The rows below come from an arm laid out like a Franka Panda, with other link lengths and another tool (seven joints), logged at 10 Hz.
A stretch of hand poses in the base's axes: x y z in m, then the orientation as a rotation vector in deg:
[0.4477, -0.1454, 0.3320, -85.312, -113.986, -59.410]
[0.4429, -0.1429, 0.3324, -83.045, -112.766, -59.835]
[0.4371, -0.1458, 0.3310, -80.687, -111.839, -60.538]
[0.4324, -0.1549, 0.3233, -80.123, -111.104, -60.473]
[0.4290, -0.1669, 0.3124, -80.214, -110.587, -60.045]
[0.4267, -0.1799, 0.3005, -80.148, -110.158, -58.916]
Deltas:
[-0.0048, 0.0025, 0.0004, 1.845, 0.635, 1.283]
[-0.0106, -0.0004, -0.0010, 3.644, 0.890, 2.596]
[-0.0153, -0.0095, -0.0087, 4.316, 1.413, 2.899]
[-0.0187, -0.0215, -0.0196, 4.455, 2.003, 2.881]
[-0.0210, -0.0345, -0.0315, 4.358, 2.998, 3.193]

